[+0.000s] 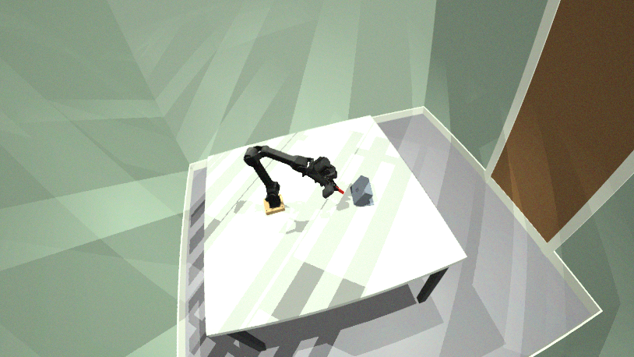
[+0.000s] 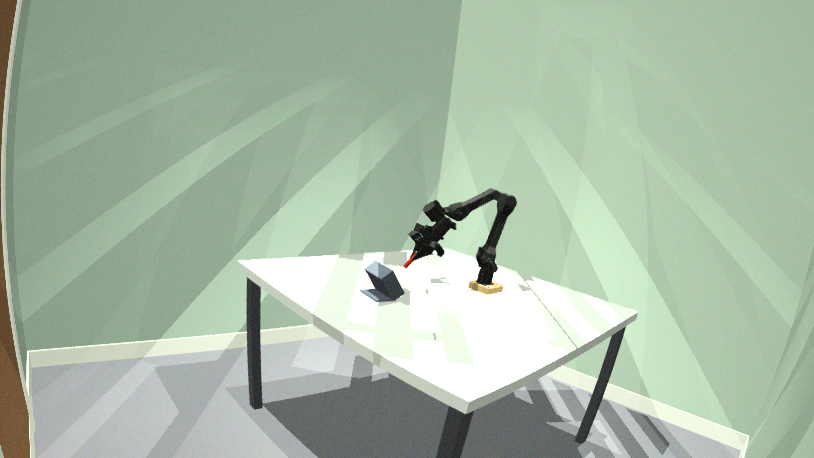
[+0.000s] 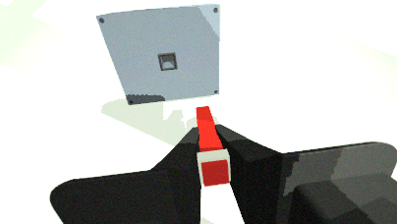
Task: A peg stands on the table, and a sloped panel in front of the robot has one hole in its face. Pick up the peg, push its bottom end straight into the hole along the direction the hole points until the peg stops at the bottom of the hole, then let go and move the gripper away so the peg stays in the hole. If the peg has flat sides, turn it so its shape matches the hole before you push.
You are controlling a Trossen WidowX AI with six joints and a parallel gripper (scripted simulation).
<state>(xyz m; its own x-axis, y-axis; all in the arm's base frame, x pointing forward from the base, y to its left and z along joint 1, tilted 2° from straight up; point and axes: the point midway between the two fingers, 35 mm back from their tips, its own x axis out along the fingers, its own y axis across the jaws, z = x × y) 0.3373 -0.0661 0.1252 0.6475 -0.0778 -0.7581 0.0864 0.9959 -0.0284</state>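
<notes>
The sloped panel is 13 cm ahead of my gripper tip, 7 cm below it and 2 cm to the left of it. Also, from my gripper tip: red square peg: 1 cm behind, 1 cm above.
</notes>
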